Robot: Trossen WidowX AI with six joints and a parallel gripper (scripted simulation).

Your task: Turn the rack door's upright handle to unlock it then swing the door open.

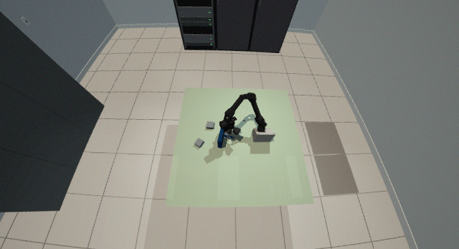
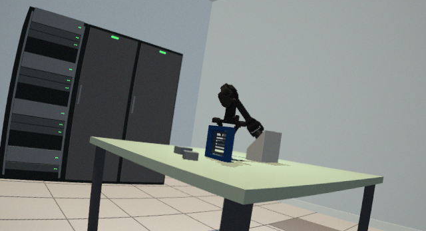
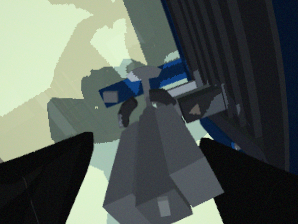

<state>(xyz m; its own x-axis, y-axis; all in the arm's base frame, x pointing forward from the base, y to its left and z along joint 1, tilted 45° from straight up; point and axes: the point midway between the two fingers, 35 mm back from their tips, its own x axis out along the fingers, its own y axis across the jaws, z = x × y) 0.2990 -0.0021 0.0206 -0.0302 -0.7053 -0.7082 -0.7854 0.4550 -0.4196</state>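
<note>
Right now the grey handle is 20 mm below my gripper tip.
</note>
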